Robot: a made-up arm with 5 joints.
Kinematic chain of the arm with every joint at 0, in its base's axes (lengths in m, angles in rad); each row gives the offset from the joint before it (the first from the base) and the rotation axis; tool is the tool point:
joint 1: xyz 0 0 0.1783 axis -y
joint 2: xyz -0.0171 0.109 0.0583 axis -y
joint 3: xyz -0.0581 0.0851 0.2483 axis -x
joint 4: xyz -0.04 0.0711 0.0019 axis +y
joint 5: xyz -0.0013 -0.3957 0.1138 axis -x
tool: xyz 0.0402 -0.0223 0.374
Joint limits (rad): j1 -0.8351..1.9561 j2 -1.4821..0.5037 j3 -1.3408..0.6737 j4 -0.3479..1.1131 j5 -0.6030..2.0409
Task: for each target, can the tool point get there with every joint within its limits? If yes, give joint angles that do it. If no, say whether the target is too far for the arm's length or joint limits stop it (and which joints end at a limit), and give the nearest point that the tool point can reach.
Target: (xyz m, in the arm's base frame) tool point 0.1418 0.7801 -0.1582
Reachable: no: joint limits stop it (at a limit: joint 1, joint 2, joint 3) | nearest point 0.3059 0.3502 -0.1279 | short by 0.461 m
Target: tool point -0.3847 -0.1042 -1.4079
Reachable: no: too far | nearest point -0.4631 0.0098 -0.6904 | short by 0.731 m
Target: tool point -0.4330 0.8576 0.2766
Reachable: no: joint limits stop it (at a limit: joint 1, joint 3) | nearest point -0.5076 0.3834 0.3029 | short by 0.481 m
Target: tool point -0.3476 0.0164 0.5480
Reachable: yes | joints 1.3786 -0.9446 -0.7490 -0.1585 1.1933
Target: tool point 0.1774 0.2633 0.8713
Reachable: yes | joints 0.2590 -0.5343 0.4462 0.2038 0.6336
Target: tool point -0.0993 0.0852 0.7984
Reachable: yes | joints 0.6949 -0.7779 -0.2338 -0.1102 0.9687
